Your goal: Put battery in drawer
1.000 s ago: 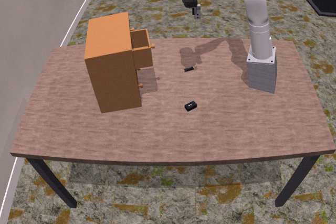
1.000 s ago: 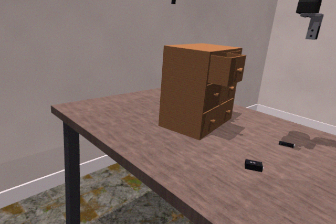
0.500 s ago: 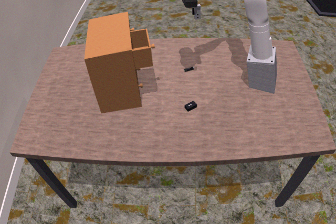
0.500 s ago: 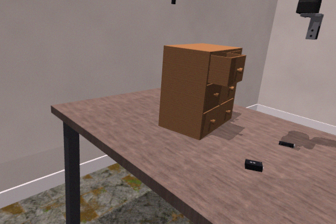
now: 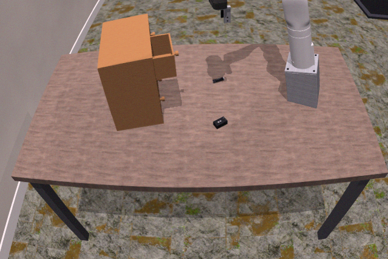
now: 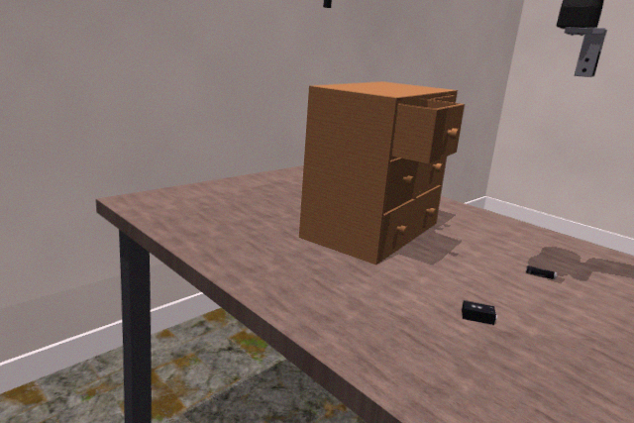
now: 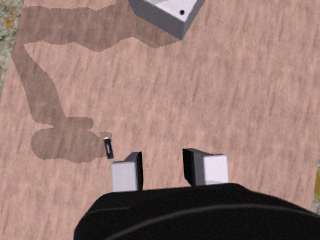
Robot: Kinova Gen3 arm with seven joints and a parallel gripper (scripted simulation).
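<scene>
Now: hand 20 mm short of the black nine-volt battery, 130 mm to the right of it and 380 mm above it. The rest, counted from my hand: black cylindrical cell 20 mm ahead, 100 mm to the right, 380 mm below.
</scene>
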